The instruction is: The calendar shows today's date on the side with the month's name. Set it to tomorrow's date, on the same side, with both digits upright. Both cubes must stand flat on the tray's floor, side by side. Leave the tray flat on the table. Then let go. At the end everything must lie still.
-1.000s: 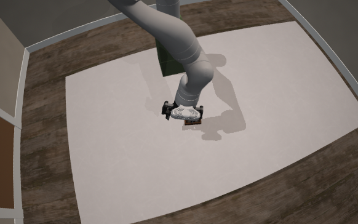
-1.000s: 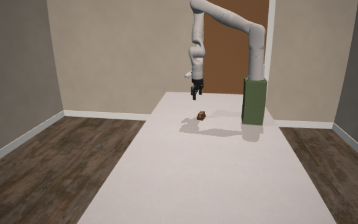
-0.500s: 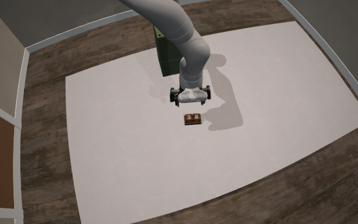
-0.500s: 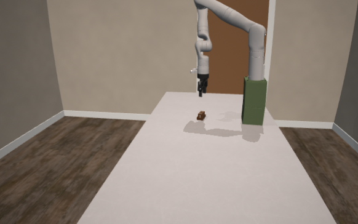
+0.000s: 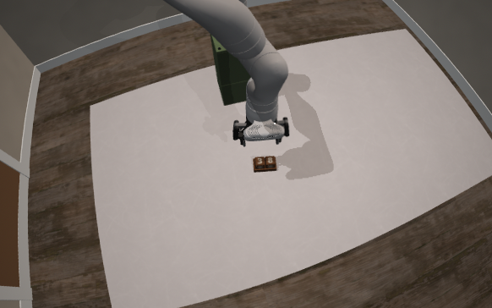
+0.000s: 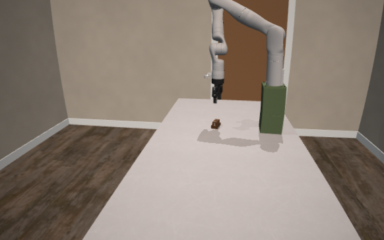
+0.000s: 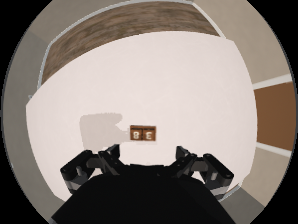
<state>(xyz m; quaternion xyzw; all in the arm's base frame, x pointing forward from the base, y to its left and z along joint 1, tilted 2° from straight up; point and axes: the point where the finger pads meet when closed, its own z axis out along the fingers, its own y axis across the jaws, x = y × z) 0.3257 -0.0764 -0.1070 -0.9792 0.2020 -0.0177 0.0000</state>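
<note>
Right now the cube is 140 mm below my hand, 30 mm to the left of it and 10 mm ahead of it. From my hand the other things lie so: brown tray (160 mm below, 20 mm to the left).
</note>
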